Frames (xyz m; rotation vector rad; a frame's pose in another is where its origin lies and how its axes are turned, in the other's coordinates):
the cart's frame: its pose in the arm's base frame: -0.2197 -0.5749 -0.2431 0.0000 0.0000 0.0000
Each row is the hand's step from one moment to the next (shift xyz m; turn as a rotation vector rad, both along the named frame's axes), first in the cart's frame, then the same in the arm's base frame.
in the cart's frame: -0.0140 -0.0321 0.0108 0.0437 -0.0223 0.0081
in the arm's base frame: -0.0140 -0.0321 0.0108 0.0437 -0.0223 0.0081
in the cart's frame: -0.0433 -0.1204 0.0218 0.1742 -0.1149 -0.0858
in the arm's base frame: -0.0433 -0.1204 0.0218 0.1742 -0.1149 -0.0858
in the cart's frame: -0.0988 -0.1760 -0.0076 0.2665 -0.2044 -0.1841
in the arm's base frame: -0.0988 -0.1760 -0.0076 0.2665 -0.2044 -0.1841
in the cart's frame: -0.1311 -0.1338 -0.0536 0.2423 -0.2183 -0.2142
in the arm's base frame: -0.1311 -0.1338 -0.0536 0.2423 -0.2183 -0.2142
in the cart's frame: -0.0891 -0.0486 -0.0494 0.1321 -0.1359 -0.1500
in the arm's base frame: -0.0891 -0.0486 -0.0494 0.1321 -0.1359 -0.1500
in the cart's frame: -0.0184 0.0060 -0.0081 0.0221 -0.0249 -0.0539
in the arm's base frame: -0.0184 0.0060 -0.0081 0.0221 -0.0249 -0.0539
